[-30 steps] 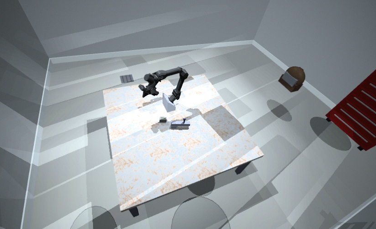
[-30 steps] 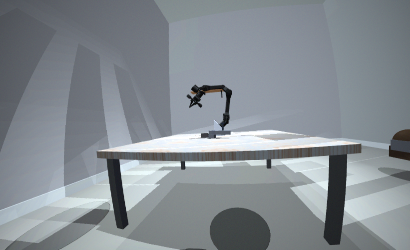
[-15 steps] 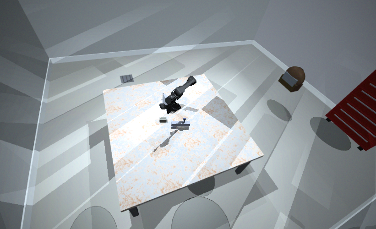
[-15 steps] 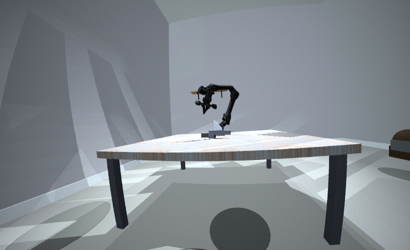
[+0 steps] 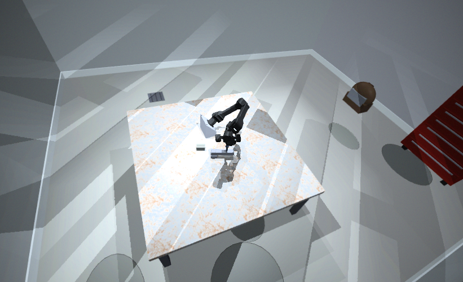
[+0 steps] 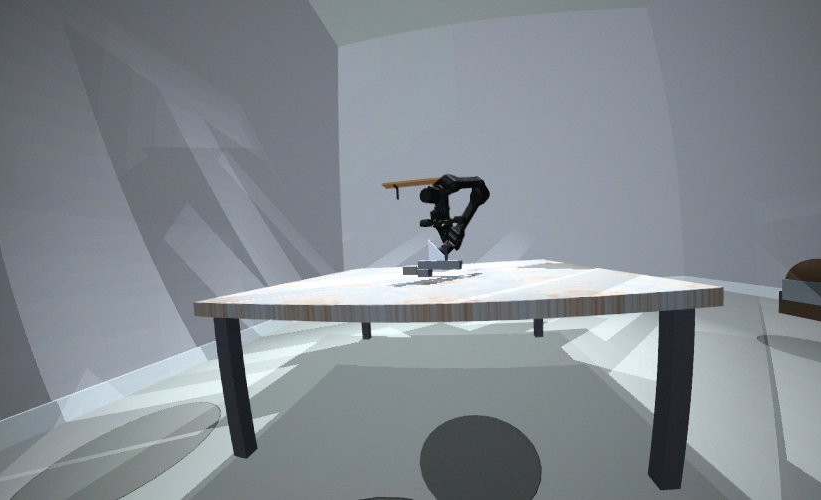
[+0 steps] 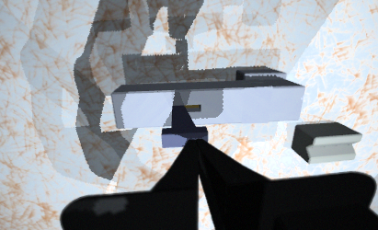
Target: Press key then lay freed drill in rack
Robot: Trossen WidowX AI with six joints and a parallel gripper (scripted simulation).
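The dark key lies 4 cm below my gripper tip. From my gripper tip the other things lie so: rack 18 cm to the right, 12 cm below, 11 cm behind; drill 9 cm below, 5 cm to the right, 1 cm behind.
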